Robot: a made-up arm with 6 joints. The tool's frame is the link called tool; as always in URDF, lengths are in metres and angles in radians. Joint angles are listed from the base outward.
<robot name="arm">
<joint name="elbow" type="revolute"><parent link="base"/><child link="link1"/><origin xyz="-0.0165 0.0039 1.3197" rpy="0 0 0"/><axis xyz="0 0 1"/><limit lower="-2.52" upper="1.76"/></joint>
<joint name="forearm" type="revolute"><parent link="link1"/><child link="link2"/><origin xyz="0.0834 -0.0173 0.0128" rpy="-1.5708 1.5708 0"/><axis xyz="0 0 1"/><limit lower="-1.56" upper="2.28"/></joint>
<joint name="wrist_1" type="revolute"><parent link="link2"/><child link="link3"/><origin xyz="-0.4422 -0.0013 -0.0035" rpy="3.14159 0 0"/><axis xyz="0 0 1"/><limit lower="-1.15" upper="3.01"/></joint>
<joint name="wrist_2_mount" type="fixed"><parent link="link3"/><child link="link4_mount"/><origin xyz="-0.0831 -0.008 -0.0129" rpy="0 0 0"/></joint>
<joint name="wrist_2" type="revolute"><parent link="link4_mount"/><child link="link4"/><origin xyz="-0.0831 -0.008 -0.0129" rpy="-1.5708 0 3.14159"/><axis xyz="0 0 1"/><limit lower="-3.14" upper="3.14"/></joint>
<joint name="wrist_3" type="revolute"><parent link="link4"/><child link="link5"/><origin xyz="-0.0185 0.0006 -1.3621" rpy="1.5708 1.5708 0"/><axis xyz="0 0 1"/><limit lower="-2.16" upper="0.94"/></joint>
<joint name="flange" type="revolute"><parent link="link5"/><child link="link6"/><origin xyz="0.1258 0.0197 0.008" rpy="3.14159 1.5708 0"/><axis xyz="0 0 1"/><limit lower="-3.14" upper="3.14"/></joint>
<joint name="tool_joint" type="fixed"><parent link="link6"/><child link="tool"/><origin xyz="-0.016 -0.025 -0.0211" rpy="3.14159 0 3.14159"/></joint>
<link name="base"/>
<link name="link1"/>
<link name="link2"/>
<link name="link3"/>
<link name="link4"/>
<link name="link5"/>
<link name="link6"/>
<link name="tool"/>
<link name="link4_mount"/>
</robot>
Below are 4 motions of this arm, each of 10 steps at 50 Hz.
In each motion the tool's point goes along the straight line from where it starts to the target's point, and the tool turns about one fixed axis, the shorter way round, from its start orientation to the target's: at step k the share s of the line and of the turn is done. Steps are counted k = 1, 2, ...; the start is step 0. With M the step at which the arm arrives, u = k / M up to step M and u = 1 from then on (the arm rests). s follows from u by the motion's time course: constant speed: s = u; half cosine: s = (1 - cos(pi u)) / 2; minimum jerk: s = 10 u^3 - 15 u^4 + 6 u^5.
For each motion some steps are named. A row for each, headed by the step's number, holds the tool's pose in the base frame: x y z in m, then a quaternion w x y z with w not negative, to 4 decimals.
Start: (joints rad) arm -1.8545 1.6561 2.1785 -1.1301 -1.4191 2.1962
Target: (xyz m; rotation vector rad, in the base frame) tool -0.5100 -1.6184 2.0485 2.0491 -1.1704 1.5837
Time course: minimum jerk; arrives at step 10
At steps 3, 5, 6, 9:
3: -0.3587 -1.6371 2.0808 0.1024 0.7092 -0.3837 0.5826
5: -0.4196 -1.6296 2.0678 0.1213 0.7110 -0.3933 0.5701
6: -0.4526 -1.6255 2.0608 0.1315 0.7118 -0.3985 0.5632
9: -0.5085 -1.6186 2.0488 0.1488 0.7129 -0.4070 0.5513

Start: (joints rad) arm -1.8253 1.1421 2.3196 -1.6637 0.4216 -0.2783
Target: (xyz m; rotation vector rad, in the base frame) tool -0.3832 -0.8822 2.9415 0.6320 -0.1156 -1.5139
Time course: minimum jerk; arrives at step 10
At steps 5, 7, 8, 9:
5: -0.3502 -0.8793 2.9293 0.6837 0.2809 -0.0689 -0.6700
7: -0.3724 -0.8812 2.9375 0.6816 0.2814 -0.0572 -0.6730
8: -0.3794 -0.8819 2.9401 0.6809 0.2815 -0.0535 -0.6740
9: -0.3826 -0.8821 2.9413 0.6806 0.2816 -0.0518 -0.6744

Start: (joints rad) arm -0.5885 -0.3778 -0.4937 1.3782 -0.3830 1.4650
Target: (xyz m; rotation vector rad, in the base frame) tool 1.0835 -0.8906 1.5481 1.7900 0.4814 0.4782
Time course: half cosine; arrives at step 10
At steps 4, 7, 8, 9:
4: 1.1285 -0.8387 1.6563 0.5824 0.7591 0.1608 0.2422
7: 1.0977 -0.8742 1.5822 0.5781 0.7631 0.1916 0.2163
8: 1.0901 -0.8830 1.5639 0.5769 0.7639 0.1991 0.2098
9: 1.0852 -0.8887 1.5521 0.5761 0.7643 0.2039 0.2057

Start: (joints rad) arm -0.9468 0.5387 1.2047 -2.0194 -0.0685 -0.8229
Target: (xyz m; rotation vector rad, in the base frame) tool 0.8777 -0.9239 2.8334 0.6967 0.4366 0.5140
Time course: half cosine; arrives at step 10
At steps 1, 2, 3, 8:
1: 0.8243 -1.1159 2.7429 0.8912 0.3661 0.2134 0.1618
2: 0.8282 -1.1019 2.7495 0.8910 0.3639 0.2132 0.1681
3: 0.8342 -1.0801 2.7598 0.8906 0.3605 0.2129 0.1778
8: 0.8725 -0.9427 2.8245 0.8857 0.3380 0.2103 0.2388

